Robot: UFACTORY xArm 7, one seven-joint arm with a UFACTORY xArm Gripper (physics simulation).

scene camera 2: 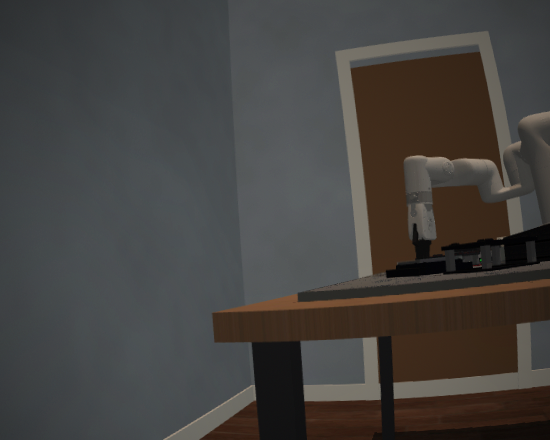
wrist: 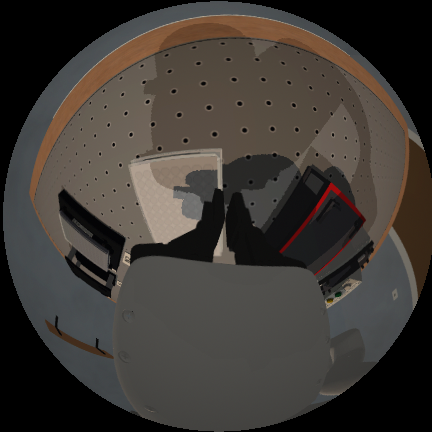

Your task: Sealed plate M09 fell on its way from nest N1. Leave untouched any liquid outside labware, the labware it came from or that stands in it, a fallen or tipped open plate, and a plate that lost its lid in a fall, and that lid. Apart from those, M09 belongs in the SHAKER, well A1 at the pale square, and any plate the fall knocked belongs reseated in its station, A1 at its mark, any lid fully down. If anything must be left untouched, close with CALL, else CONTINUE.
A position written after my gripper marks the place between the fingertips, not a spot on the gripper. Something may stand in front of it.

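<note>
I can see my gripper [scene camera 2: 423,266] here, and there's a plate M09 [wrist: 170,187] as well.
</note>
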